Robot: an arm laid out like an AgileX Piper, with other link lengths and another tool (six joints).
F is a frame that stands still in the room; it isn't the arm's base.
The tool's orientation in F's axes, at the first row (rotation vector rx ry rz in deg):
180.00 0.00 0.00
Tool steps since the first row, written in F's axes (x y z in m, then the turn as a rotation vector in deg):
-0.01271 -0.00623 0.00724 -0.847 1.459 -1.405
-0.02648 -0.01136 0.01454 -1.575 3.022 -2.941
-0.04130 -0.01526 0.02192 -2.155 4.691 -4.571
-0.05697 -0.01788 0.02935 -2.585 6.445 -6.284
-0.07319 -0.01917 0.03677 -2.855 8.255 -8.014
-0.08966 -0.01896 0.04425 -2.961 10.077 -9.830
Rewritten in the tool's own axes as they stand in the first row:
-0.01271 0.00623 -0.00724 -0.847 -1.459 1.405
-0.02648 0.01136 -0.01454 -1.575 -3.022 2.941
-0.04130 0.01526 -0.02192 -2.155 -4.691 4.571
-0.05697 0.01788 -0.02935 -2.585 -6.445 6.284
-0.07319 0.01917 -0.03677 -2.855 -8.255 8.014
-0.08966 0.01896 -0.04425 -2.961 -10.077 9.830

